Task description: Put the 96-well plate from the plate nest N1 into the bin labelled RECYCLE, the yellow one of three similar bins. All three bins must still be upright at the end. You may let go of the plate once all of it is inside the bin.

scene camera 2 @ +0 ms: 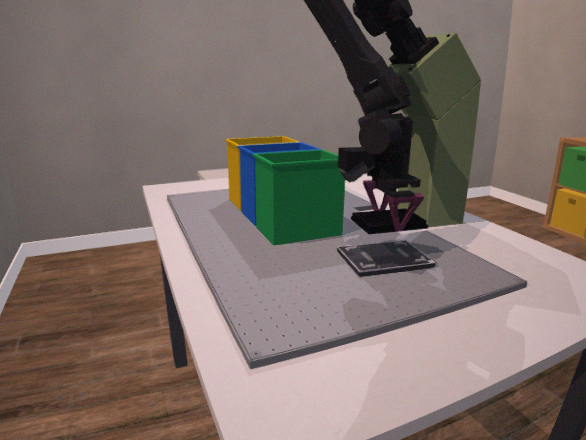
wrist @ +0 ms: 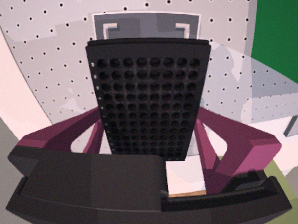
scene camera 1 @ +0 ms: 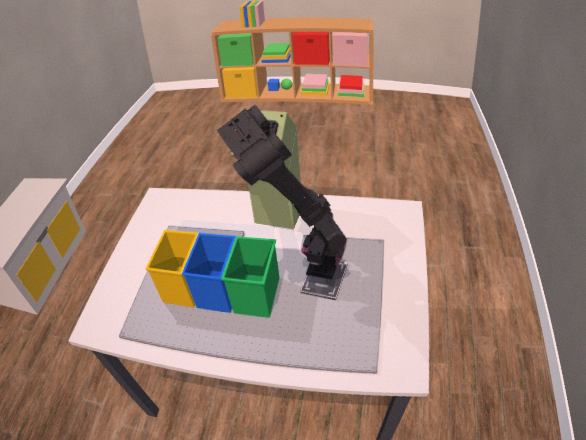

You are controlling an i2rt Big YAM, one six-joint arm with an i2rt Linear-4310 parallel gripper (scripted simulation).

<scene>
In view: my gripper (scene camera 2: 388, 223), a black 96-well plate (scene camera 2: 373, 222), a blue bin (scene camera 1: 209, 251), a green bin (scene camera 2: 295, 201) and a yellow bin (scene camera 1: 172, 251).
The black 96-well plate is seen too in the wrist view (wrist: 165, 130). The blue bin also shows in scene camera 2 (scene camera 2: 247, 163). The green bin is seen too in scene camera 1 (scene camera 1: 248, 258). The wrist view does not show the blue bin: it is out of frame. The wrist view misses the yellow bin: it is out of frame.
</scene>
